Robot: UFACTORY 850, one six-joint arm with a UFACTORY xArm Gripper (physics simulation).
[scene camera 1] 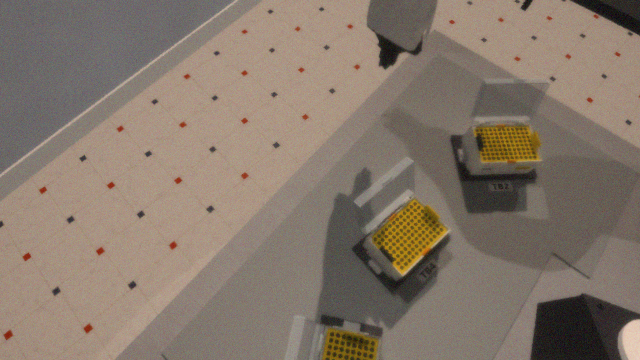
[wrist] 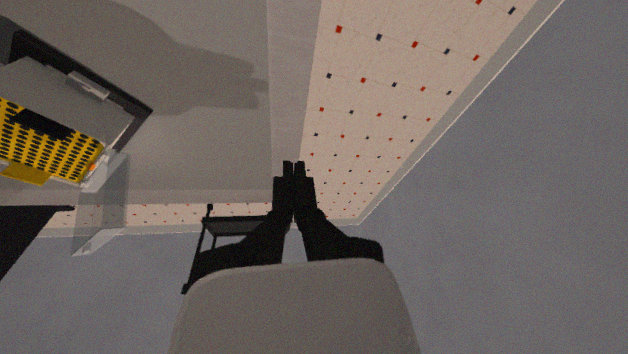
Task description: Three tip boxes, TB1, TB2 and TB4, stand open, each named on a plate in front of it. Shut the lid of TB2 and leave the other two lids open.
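Box TB2 [scene camera 1: 505, 167] stands open at the right in the scene view, its clear lid [scene camera 1: 512, 100] [wrist: 102, 200] raised behind its yellow tip rack [scene camera 1: 506, 144] [wrist: 45, 145]. Its nameplate [scene camera 1: 500, 186] is in front. Box TB4 [scene camera 1: 410, 235] stands turned at the centre, its lid [scene camera 1: 387, 187] raised. A third box [scene camera 1: 350, 345], cut off by the bottom edge, has its lid [scene camera 1: 299, 337] up; its nameplate does not show. My gripper [scene camera 1: 385, 65] [wrist: 292, 172] is shut and empty, in the air left of TB2's lid and apart from it, near the grey surface's back corner in the scene view.
A black block [scene camera 1: 560, 325] stands at the lower right of the scene view. A dark shape [wrist: 20, 230] is at the left of the wrist view. A black-framed stand [wrist: 240, 219] shows behind my fingers. A tiled floor with red and dark squares [scene camera 1: 165, 150] lies beyond the grey surface [scene camera 1: 260, 280].
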